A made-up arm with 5 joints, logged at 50 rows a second.
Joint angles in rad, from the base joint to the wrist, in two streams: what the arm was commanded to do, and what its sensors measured. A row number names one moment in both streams.
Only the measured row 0 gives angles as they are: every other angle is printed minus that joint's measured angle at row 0.
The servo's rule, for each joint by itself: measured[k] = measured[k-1] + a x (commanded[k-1-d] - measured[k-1]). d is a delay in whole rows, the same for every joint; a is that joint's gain. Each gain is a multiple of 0.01, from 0.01 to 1. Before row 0 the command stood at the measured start. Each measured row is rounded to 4 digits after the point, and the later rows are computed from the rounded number. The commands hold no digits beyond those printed.
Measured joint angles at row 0:
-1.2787, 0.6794, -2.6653, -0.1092, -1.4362
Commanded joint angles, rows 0 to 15:
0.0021, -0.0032, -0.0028, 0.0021, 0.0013
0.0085, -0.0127, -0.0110, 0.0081, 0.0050
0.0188, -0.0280, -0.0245, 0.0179, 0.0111
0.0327, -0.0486, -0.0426, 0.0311, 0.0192
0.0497, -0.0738, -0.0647, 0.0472, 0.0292
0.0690, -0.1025, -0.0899, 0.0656, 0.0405
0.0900, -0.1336, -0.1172, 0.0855, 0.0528
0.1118, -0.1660, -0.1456, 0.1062, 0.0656
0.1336, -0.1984, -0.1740, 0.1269, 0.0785
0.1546, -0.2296, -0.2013, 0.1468, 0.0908
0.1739, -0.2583, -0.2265, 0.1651, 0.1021
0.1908, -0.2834, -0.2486, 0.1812, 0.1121
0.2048, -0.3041, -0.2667, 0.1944, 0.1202
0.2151, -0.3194, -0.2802, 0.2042, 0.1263
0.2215, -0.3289, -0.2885, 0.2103, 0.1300
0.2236, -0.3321, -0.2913, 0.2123, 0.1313
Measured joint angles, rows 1 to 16:
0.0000, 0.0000, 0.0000, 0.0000, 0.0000
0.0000, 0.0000, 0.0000, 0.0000, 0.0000
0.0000, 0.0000, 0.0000, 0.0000, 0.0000
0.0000, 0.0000, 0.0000, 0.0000, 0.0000
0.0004, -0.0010, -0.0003, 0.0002, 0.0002
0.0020, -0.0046, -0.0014, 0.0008, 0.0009
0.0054, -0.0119, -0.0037, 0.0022, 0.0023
0.0109, -0.0233, -0.0076, 0.0045, 0.0047
0.0187, -0.0390, -0.0133, 0.0079, 0.0081
0.0288, -0.0587, -0.0210, 0.0125, 0.0126
0.0410, -0.0819, -0.0306, 0.0183, 0.0182
0.0552, -0.1080, -0.0421, 0.0253, 0.0248
0.0709, -0.1360, -0.0553, 0.0334, 0.0323
0.0876, -0.1650, -0.0699, 0.0425, 0.0405
0.1049, -0.1939, -0.0856, 0.0523, 0.0491
0.1221, -0.2216, -0.1019, 0.0626, 0.0579
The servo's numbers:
d 4
a 0.20 0.31 0.10 0.08 0.14

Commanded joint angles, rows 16 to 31:
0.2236, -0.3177, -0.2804, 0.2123, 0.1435
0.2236, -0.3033, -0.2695, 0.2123, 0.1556
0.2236, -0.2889, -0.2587, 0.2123, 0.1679
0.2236, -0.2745, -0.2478, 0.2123, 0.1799
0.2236, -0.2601, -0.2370, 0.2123, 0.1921
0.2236, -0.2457, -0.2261, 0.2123, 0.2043
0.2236, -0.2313, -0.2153, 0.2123, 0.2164
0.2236, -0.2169, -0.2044, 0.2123, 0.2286
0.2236, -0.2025, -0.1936, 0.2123, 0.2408
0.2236, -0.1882, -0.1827, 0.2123, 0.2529
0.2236, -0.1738, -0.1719, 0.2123, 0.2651
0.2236, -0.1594, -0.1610, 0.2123, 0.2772
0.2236, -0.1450, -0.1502, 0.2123, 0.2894
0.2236, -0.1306, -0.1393, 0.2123, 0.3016
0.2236, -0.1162, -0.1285, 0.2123, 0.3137
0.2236, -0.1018, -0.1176, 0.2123, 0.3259
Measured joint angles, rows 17 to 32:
0.1386, -0.2472, -0.1184, 0.0731, 0.0666
0.1539, -0.2696, -0.1346, 0.0836, 0.0750
0.1674, -0.2880, -0.1500, 0.0937, 0.0827
0.1786, -0.3017, -0.1641, 0.1032, 0.0895
0.1876, -0.3067, -0.1757, 0.1119, 0.0971
0.1948, -0.3056, -0.1851, 0.1199, 0.1053
0.2006, -0.3004, -0.1925, 0.1273, 0.1141
0.2052, -0.2924, -0.1980, 0.1341, 0.1233
0.2089, -0.2824, -0.2019, 0.1404, 0.1329
0.2118, -0.2710, -0.2043, 0.1462, 0.1429
0.2142, -0.2587, -0.2054, 0.1515, 0.1532
0.2161, -0.2457, -0.2053, 0.1564, 0.1638
0.2176, -0.2323, -0.2041, 0.1609, 0.1746
0.2188, -0.2186, -0.2020, 0.1650, 0.1856
0.2198, -0.2047, -0.1990, 0.1688, 0.1967
0.2206, -0.1907, -0.1952, 0.1723, 0.2080

